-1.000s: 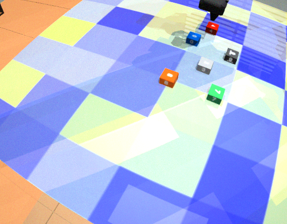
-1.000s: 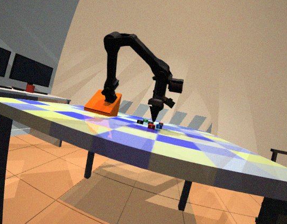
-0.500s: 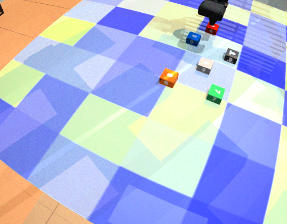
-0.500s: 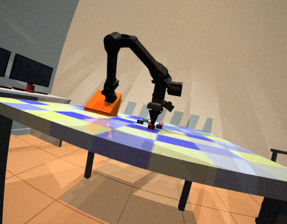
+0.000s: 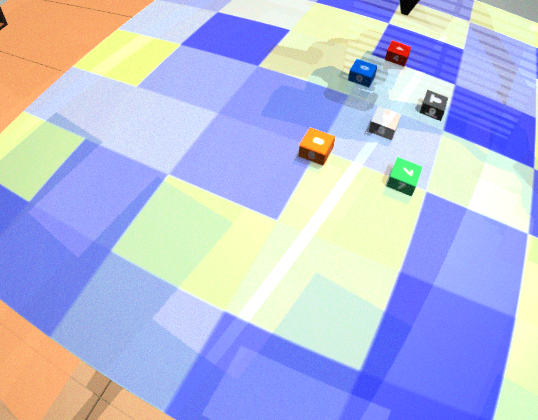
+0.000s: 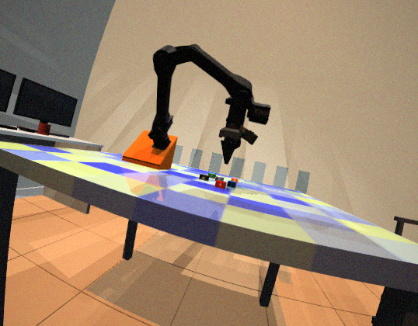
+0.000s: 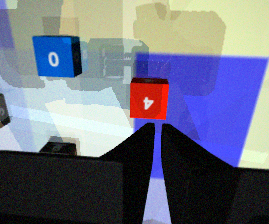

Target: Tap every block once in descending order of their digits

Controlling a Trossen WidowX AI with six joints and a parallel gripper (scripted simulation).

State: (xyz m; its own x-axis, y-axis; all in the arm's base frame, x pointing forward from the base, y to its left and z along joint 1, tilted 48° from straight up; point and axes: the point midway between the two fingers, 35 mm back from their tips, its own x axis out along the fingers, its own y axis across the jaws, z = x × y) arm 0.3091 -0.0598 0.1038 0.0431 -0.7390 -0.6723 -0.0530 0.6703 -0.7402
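The blue 0 block is 30 mm ahead of my gripper tip, 90 mm to the left of it and 70 mm below it. Round my gripper tip: dark block (90 mm behind, 100 mm to the left, 70 mm below); red block (10 mm to the left, 70 mm below); orange 8 block (20 mm ahead, 250 mm to the left, 70 mm below).
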